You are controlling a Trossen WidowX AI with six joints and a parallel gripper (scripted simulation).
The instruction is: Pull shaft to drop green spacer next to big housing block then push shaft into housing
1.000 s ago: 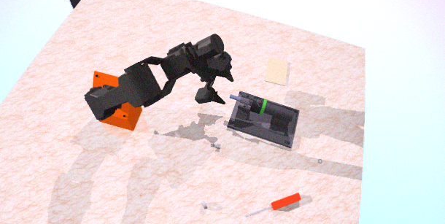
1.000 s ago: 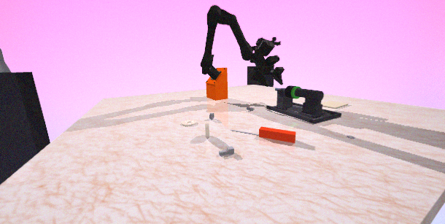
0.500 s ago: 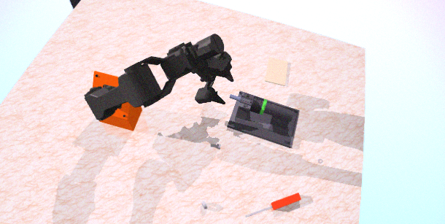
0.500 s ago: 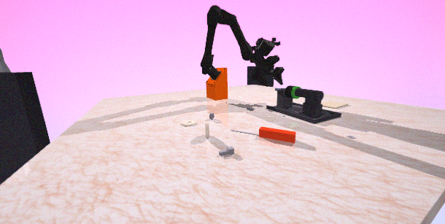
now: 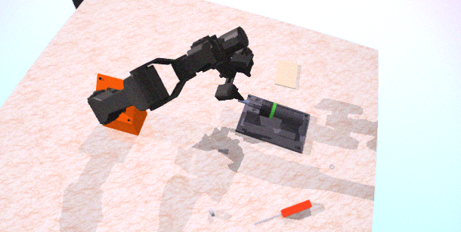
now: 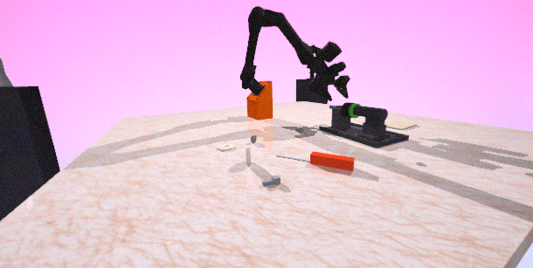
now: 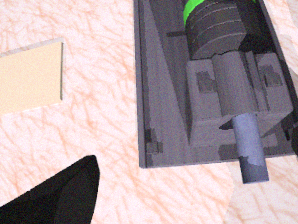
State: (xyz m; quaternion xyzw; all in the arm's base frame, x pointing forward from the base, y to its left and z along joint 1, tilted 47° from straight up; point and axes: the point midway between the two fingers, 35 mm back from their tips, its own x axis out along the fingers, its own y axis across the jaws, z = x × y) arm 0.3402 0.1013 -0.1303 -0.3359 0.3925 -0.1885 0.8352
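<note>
Now: gripper tip 60 mm short of the blue-grey shaft, 40 mm to the left of it and 30 mm above it. From my gripper tip the other things lie so: beige pad (180 mm to the left, 140 mm ahead, 110 mm below); then green spacer (100 mm ahead, 40 mm to the right, 30 mm below).
</note>
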